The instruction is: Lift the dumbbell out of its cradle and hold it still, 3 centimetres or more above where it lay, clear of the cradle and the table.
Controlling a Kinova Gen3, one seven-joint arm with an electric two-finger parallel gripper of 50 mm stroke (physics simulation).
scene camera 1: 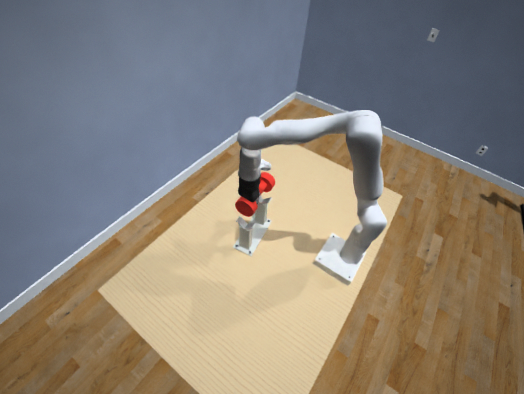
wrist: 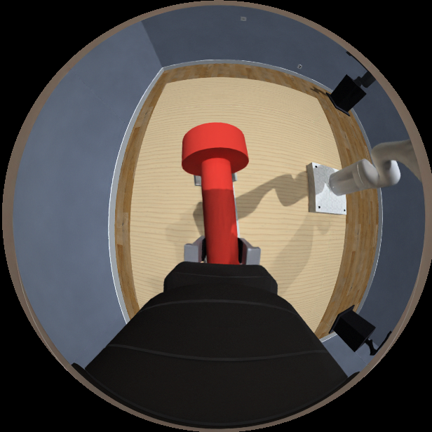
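Where they show: gripper, fingertip midpoint: (scene camera 1: 251, 201); arm's base, origin of the base link: (scene camera 1: 349, 255).
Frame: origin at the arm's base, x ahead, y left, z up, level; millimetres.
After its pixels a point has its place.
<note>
The red dumbbell (scene camera 1: 245, 205) @(x 440, y 221, z 293 mm) (wrist: 218, 200) has a thick round weight at each end and a bar between them. My gripper (wrist: 221, 245) is shut on the bar, with one grey finger on each side of it. In the scene view the black gripper body hides the middle of the bar and the fingertips. The white cradle (scene camera 1: 245, 237) @(x 439, y 218, z 62 mm) stands below the dumbbell, with two notched posts on a flat base. A gap shows between the near weight and the top of the near post. In the wrist view the dumbbell covers most of the cradle (wrist: 198, 180).
The pale wooden table top (scene camera 1: 240, 310) @(x 295, y 465, z -48 mm) (wrist: 165, 125) lies under the cradle. The arm's own white base plate (scene camera 1: 334, 255) @(x 62, y 38, z -1 mm) (wrist: 319, 200) is bolted down to the right of the cradle. Two black boxes (wrist: 348, 94) (wrist: 354, 327) show at the right edge in the wrist view.
</note>
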